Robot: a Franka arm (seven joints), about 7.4 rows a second.
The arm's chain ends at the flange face. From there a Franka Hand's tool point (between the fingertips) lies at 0.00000 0.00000 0.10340 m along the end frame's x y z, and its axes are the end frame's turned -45 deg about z.
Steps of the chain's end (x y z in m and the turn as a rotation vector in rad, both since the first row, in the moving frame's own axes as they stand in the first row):
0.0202, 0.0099, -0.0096, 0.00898, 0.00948, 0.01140
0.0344, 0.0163, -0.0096, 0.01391, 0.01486, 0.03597
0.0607, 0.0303, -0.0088, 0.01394, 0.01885, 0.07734
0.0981, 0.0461, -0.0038, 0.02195, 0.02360, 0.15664
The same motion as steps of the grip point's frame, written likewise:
0.0086, 0.0213, -0.0096, -0.00035, 0.01305, 0.01140
0.0149, 0.0360, -0.0096, -0.00067, 0.02034, 0.03597
0.0239, 0.0648, -0.0088, -0.00347, 0.02319, 0.07734
0.0401, 0.1023, -0.0039, -0.00117, 0.03221, 0.15664

